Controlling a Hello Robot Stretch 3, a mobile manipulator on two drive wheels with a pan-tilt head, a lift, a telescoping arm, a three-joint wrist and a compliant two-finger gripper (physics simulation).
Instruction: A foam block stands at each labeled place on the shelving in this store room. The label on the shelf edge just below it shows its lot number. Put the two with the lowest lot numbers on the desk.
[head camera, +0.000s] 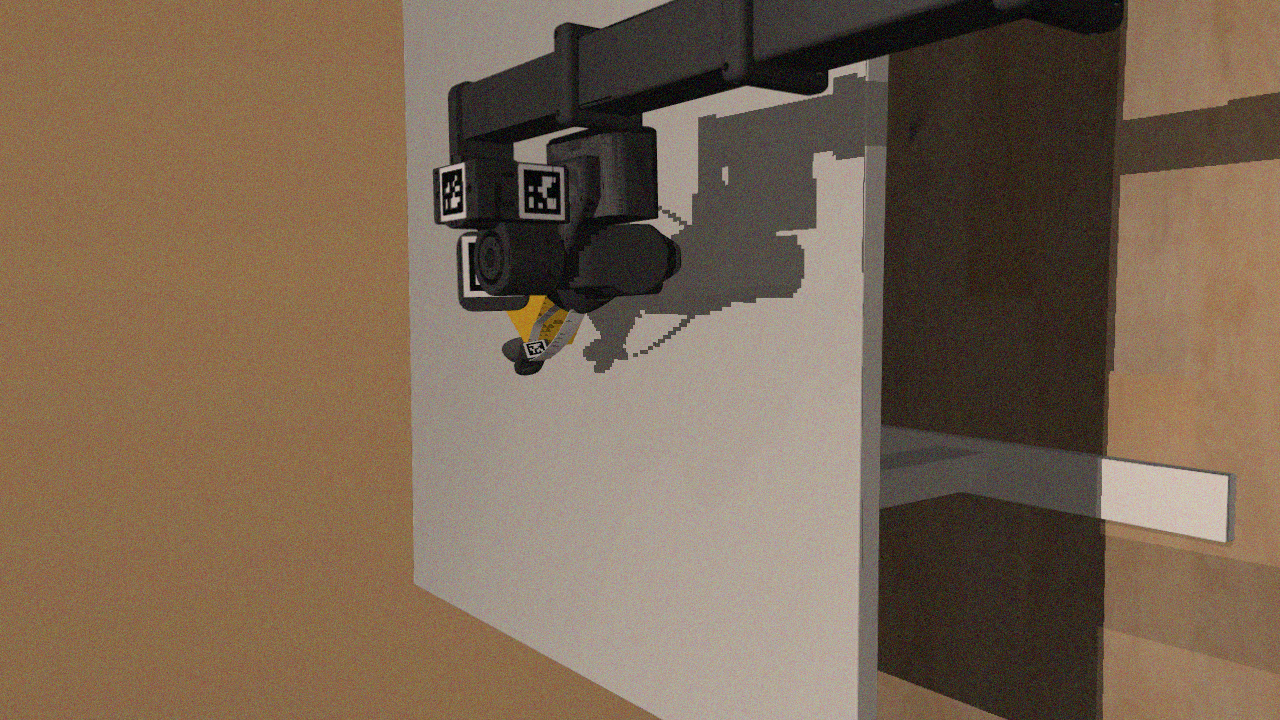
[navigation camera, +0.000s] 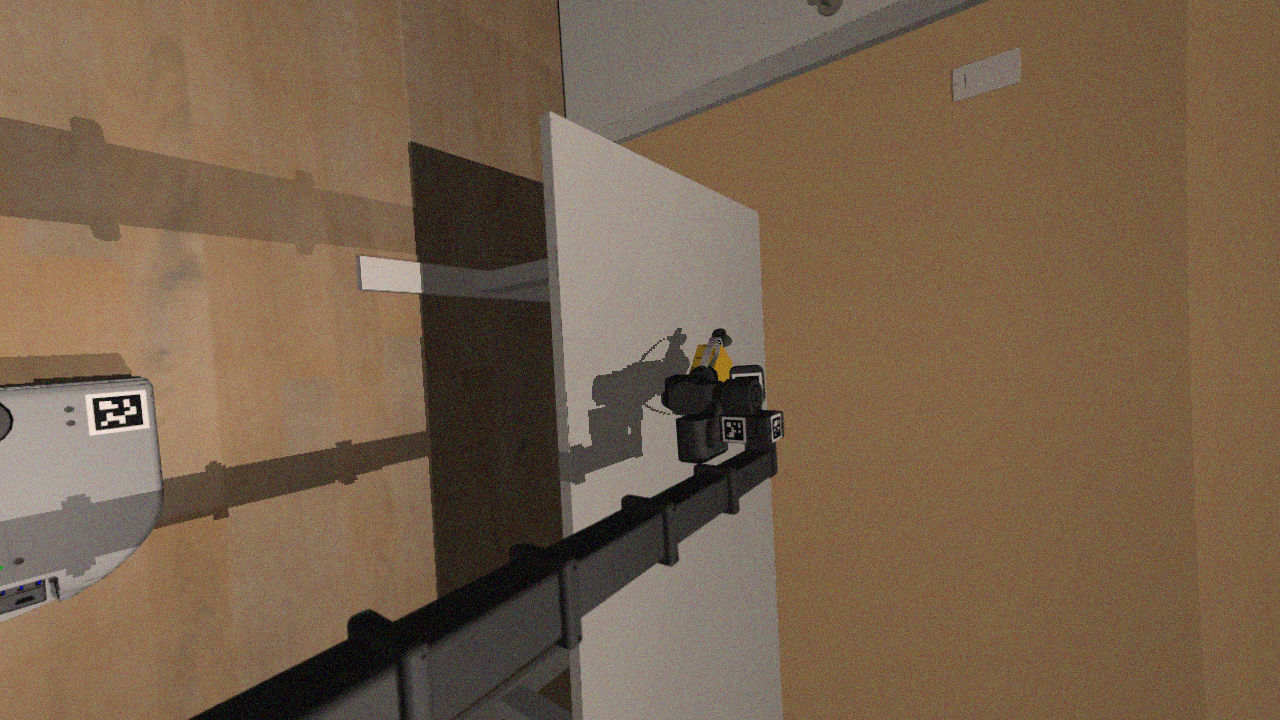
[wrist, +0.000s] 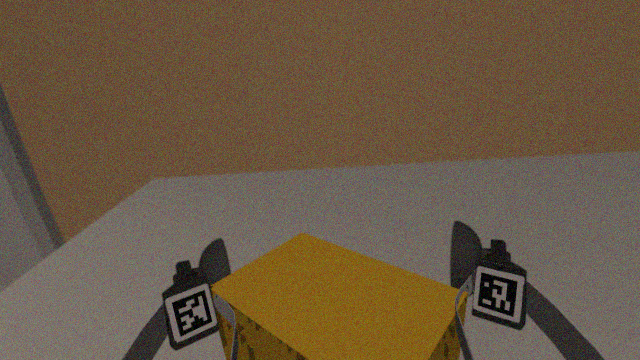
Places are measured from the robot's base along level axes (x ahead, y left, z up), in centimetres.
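Pixels of known places: gripper, fingertip midpoint: (navigation camera: 725, 374).
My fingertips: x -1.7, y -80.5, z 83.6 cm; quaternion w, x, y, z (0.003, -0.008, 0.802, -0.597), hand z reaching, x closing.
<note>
Behind a point stands the place of what it marks.
A yellow foam block (head camera: 526, 319) {x 1.8, y -76.2, z 85.4 cm} (navigation camera: 722, 365) {x 0.3, y -76.3, z 85.3 cm} (wrist: 340, 305) is between the fingers of my gripper (head camera: 526, 356) (navigation camera: 719, 337) (wrist: 338, 257) {x -1.7, y -80.5, z 83.6 cm}, which is shut on it. In the wrist view the block sits at the bottom middle, turned corner-first, with dark print on its shaded side. The white desk (head camera: 626, 501) {x 19.7, y -80.3, z 72.0 cm} (navigation camera: 635, 232) {x 24.9, y -71.5, z 72.0 cm} (wrist: 125, 245) lies below; the gripper and block are over its top, near the wall side, and their shadow falls apart from them. The wrist hides part of the block in the head view. The shelving and its labels do not show.
The extended arm (head camera: 662, 62) {x -9.7, y -38.1, z 101.5 cm} (navigation camera: 617, 546) {x -9.1, y -26.6, z 101.8 cm} crosses the desk's front edge. A tan wall (head camera: 205, 358) {x 6.6, y -131.3, z 96.6 cm} (navigation camera: 975, 358) {x -3.3, y -131.1, z 118.9 cm} (wrist: 320, 85) stands behind the desk. A desk foot (head camera: 1163, 497) (navigation camera: 389, 274) sticks out on the wooden floor. A grey door (navigation camera: 680, 44) {x 92.5, y -130.7, z 49.6 cm} is at the navigation view's top.
</note>
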